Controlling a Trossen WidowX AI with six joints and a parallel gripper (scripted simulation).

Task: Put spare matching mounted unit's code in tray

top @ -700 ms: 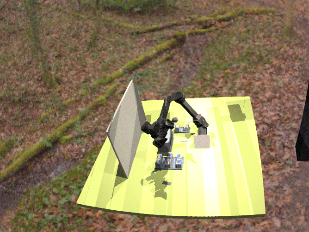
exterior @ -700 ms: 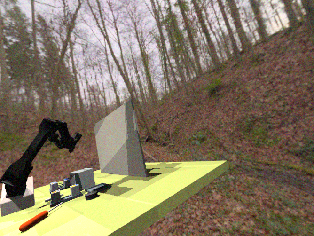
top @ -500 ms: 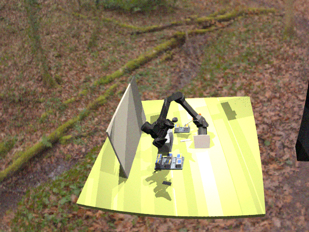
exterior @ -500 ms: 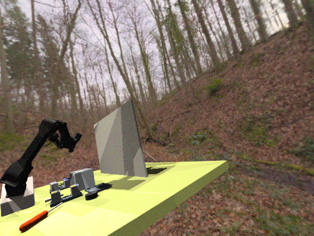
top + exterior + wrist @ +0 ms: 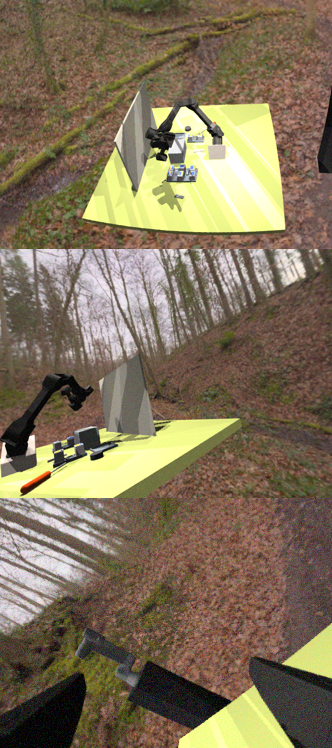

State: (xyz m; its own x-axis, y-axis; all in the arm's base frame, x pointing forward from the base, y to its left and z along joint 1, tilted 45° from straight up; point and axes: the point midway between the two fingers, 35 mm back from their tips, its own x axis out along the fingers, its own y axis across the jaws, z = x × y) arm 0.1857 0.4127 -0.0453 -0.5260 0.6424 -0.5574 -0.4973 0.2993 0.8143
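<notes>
My gripper tip is now 10 mm short of the grey rack, 500 mm to the left of it and 320 mm above it. Round my gripper tip: tall grey panel (330 mm ahead, 280 mm to the right, 100 mm below); then mounted unit (90 mm ahead, 310 mm to the right, 270 mm below); then white stick (50 mm behind, 380 mm to the right, 320 mm below).
</notes>
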